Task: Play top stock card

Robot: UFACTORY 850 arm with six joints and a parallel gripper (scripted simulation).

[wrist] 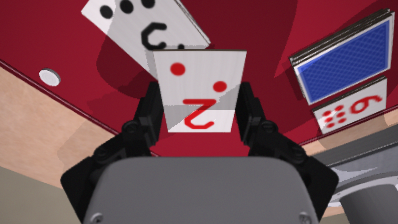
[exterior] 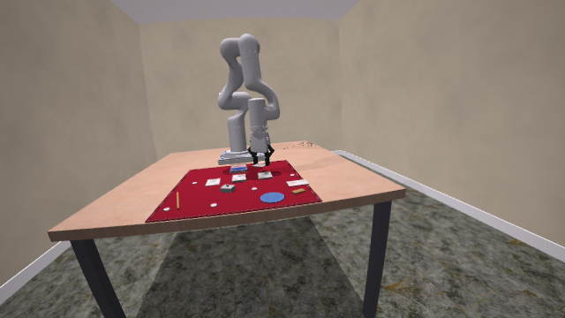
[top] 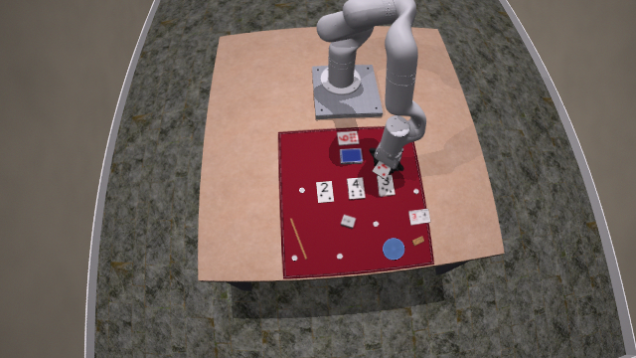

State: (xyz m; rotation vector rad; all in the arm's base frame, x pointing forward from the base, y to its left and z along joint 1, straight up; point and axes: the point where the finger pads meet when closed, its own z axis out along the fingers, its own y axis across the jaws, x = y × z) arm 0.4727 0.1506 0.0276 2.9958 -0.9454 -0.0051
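My hand is 10 cm short of the red card cloth, 12 cm to the left of it and 7 cm above it. From my hand the other things lie so: blue disc 33 cm ahead, 2 cm to the left, 6 cm below; then grey block 21 cm ahead, 15 cm to the right, 4 cm below; then wooden stick 27 cm ahead, 35 cm to the right, 6 cm below.
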